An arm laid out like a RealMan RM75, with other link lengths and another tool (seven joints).
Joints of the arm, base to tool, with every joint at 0 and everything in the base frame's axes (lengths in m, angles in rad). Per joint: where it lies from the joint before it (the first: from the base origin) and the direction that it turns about. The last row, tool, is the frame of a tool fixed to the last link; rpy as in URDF.
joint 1: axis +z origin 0 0 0.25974
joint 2: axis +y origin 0 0 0
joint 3: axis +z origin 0 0 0.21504
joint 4: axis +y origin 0 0 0
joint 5: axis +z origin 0 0 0.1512
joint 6: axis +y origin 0 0 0
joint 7: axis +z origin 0 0 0.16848
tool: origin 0.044 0.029 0.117 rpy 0 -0.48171 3.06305
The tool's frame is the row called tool.
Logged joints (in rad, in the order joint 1, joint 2, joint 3, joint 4, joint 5, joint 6, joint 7), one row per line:
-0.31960 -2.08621 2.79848 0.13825 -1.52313 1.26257 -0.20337
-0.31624 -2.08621 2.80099 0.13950 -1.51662 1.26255 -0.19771
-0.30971 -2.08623 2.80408 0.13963 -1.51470 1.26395 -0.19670
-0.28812 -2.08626 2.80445 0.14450 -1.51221 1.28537 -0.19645
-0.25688 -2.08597 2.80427 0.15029 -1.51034 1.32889 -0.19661
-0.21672 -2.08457 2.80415 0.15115 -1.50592 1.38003 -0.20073
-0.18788 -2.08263 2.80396 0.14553 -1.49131 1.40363 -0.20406
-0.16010 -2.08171 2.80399 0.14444 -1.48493 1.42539 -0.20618
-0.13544 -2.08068 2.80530 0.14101 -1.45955 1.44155 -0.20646
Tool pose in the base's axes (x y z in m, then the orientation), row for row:
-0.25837 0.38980 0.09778 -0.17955 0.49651 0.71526 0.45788
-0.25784 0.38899 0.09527 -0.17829 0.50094 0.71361 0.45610
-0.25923 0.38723 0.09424 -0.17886 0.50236 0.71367 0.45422
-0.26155 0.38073 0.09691 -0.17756 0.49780 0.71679 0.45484
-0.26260 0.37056 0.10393 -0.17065 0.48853 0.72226 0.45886
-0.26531 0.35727 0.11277 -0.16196 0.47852 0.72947 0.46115
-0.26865 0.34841 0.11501 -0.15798 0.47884 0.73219 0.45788
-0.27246 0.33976 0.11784 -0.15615 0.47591 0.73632 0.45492
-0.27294 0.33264 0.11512 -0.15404 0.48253 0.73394 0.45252
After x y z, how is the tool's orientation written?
As a quaternion, x y z w.
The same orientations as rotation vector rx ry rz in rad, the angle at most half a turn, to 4 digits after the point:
-0.4424 1.2233 1.7623
-0.4396 1.2352 1.7596
-0.4414 1.2398 1.7612
-0.4381 1.2282 1.7685
-0.4203 1.2031 1.7787
-0.3985 1.1773 1.7947
-0.3892 1.1798 1.8040
-0.3852 1.1741 1.8166
-0.3804 1.1917 1.8126

